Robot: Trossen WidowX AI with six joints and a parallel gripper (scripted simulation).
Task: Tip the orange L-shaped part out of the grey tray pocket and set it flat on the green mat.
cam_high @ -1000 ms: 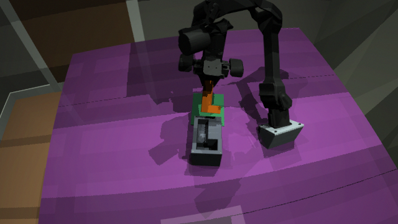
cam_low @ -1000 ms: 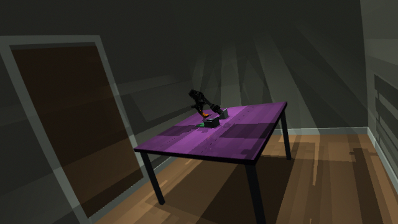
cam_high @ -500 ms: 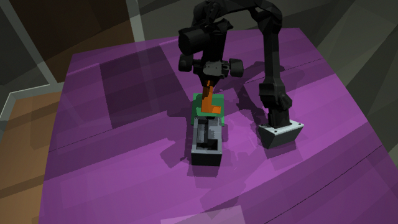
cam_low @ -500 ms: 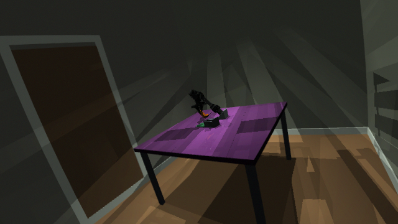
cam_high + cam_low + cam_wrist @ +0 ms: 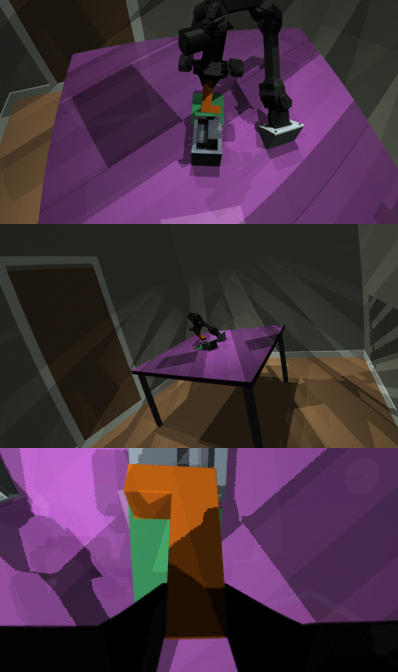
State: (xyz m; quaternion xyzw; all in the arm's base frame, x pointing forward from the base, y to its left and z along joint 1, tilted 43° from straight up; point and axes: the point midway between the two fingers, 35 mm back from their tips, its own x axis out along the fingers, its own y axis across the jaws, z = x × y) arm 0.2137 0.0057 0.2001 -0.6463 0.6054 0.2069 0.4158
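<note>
My gripper tip is 40 mm to the right of the orange L-shaped part and 30 mm above it. Round my gripper tip: green mat (10 mm behind, 20 mm to the right, 170 mm below).
</note>
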